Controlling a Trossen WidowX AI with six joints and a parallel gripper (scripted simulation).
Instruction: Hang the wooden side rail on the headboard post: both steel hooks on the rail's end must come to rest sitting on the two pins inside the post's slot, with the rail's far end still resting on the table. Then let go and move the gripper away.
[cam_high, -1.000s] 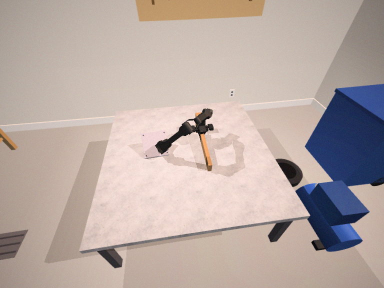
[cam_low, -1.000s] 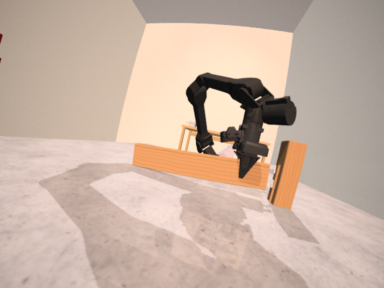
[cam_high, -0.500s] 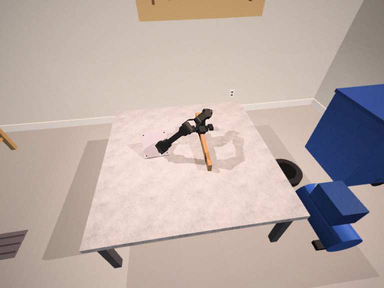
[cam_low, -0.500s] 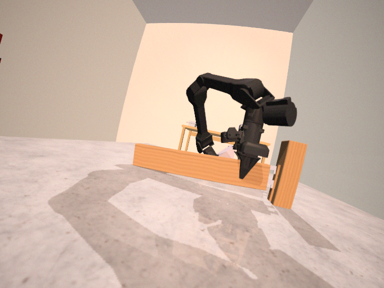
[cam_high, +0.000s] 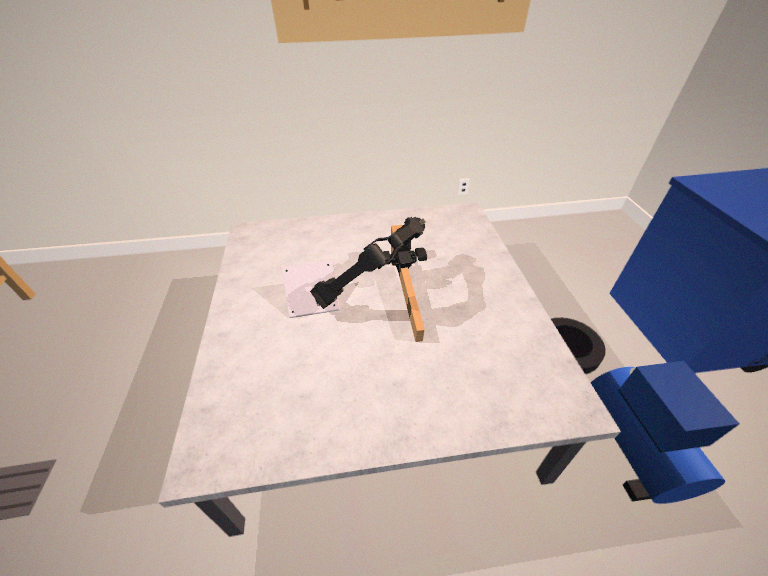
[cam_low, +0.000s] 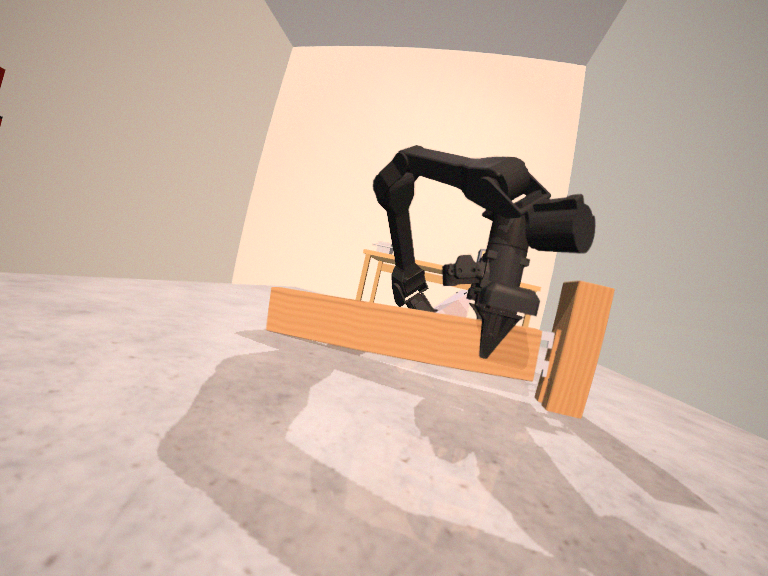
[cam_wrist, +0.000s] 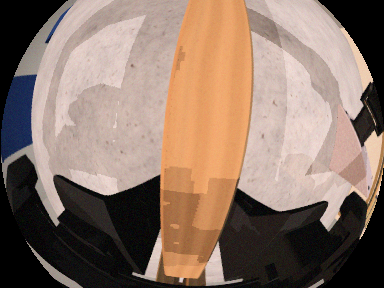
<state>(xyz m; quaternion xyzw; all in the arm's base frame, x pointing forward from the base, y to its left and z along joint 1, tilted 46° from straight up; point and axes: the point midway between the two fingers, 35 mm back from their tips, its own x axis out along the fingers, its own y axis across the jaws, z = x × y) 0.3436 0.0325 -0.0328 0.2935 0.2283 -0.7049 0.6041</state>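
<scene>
The headboard post is 2 cm ahead of my gripper tip, 12 cm to the left of it and 4 cm above it.
</scene>
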